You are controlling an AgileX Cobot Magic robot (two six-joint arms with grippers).
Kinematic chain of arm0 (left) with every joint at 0, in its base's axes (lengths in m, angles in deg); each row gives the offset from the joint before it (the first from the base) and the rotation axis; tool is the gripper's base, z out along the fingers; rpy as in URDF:
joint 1: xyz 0 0 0.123 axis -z
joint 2: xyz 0 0 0 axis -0.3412 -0.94 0
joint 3: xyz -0.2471 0.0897 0.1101 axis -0.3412 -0.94 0
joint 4: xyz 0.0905 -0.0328 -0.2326 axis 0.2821 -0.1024 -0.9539
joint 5: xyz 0 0 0 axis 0.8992 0.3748 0.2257
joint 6: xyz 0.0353 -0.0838 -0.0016 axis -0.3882 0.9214 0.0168
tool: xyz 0 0 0 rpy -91.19 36.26 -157.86
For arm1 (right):
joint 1: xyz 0 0 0.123 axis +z
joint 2: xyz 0 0 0 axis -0.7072 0.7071 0
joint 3: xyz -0.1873 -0.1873 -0.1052 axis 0.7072 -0.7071 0
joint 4: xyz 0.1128 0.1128 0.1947 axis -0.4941 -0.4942 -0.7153
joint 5: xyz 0 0 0 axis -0.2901 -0.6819 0.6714
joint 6: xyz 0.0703 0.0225 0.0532 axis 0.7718 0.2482 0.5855
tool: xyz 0 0 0 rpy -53.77 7.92 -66.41
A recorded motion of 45 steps. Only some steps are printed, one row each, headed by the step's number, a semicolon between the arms.
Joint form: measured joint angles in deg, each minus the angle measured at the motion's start. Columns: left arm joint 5, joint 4, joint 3, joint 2, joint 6, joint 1; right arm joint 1, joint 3, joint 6, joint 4, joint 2, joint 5.
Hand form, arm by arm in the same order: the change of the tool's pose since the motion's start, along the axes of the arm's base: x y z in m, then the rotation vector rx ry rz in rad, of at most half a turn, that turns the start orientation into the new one. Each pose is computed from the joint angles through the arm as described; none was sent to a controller.
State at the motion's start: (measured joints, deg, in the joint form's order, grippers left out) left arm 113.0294 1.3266 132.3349 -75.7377 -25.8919 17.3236; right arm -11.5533 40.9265 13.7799 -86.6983 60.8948 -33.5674
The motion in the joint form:
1: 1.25 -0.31 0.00 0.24 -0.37 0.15; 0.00 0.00 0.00 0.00 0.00 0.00
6: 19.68 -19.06 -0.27 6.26 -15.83 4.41; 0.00 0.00 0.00 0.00 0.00 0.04
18: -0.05 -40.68 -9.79 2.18 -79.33 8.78; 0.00 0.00 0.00 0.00 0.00 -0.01
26: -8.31 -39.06 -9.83 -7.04 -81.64 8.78; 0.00 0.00 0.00 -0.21 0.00 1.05
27: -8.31 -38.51 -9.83 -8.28 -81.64 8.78; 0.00 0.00 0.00 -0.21 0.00 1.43
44: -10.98 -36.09 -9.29 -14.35 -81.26 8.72; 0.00 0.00 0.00 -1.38 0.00 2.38
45: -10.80 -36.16 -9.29 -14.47 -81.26 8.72; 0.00 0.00 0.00 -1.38 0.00 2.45
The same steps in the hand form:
1: -0.0016 0.0014 0.0006 0.0107 0.0079 0.0111; 0.0000 0.0000 0.0000 0.0000 0.0000 0.0000
6: -0.0529 0.0083 0.0099 0.0920 0.2914 0.0228; 0.0000 0.0000 0.0001 0.0004 -0.0005 -0.0001
18: -0.0778 -0.0420 -0.0554 0.4921 0.2486 -0.9357; 0.0000 0.0000 0.0000 -0.0001 0.0001 0.0000
26: -0.0590 -0.0625 -0.1022 0.5439 0.2447 -0.9988; 0.0007 0.0005 0.0015 0.0141 -0.0121 -0.0021
27: -0.0575 -0.0634 -0.1096 0.5596 0.2624 -1.0050; 0.0009 0.0006 0.0020 0.0182 -0.0171 -0.0034
44: -0.0485 -0.0711 -0.1424 0.6043 0.2985 -1.0314; 0.0007 0.0020 0.0036 0.0439 -0.0194 0.0017
45: -0.0486 -0.0709 -0.1432 0.6051 0.3041 -1.0310; 0.0008 0.0020 0.0037 0.0446 -0.0204 0.0015

